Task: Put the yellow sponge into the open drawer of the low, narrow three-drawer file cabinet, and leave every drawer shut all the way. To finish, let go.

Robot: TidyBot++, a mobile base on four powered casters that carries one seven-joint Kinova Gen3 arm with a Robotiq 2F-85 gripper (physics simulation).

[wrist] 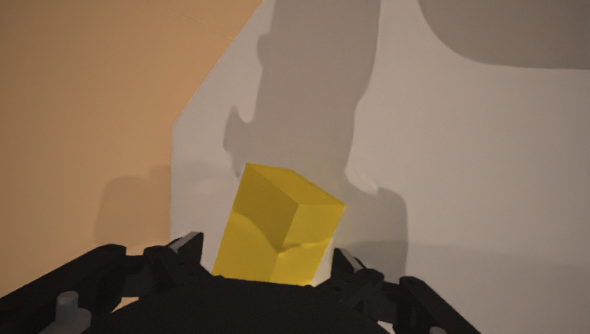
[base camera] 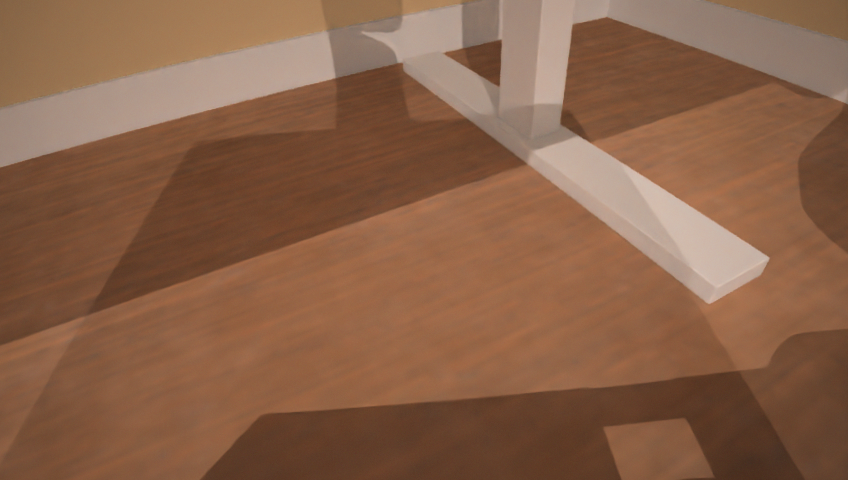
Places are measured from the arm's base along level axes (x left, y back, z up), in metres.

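Pixels of known places: gripper, between the fingertips: (wrist: 268, 255).
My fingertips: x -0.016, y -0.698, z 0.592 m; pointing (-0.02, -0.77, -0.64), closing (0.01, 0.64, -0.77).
Observation:
For each thing: its top centre in the pictures, then the offset to it from my fingertips. "*": a spot on its surface instead. Level surfaces: height alone.
- yellow sponge, centre of its top: (wrist: 245, 246) dx -0.002, dy -0.017, dz +0.007 m
- white table top, height of its surface: dz -0.038 m
- white table leg, a spot on its surface: (base camera: 532, 65) * dx -0.144, dy +0.021, dz -0.862 m
- brown wooden floor, height of its surface: dz -0.988 m
The yellow sponge (wrist: 280, 225) stands on a white table top (wrist: 475, 175) in the wrist view, low in the middle, near the table's edge. My gripper (wrist: 268, 255) is open, one finger to the left of the sponge and one to the right. The gripper's dark body hides the sponge's lower end. Whether the fingers touch the sponge cannot be told; the sponge is not gripped. The file cabinet and its drawers do not show in either view.
The base camera view shows a white table leg (base camera: 532, 65) on a long white foot (base camera: 642, 202), on a brown wooden floor (base camera: 357, 297). A tan wall (base camera: 148, 35) with a white baseboard (base camera: 178, 89) runs behind it. Arm shadows fall across the table top.

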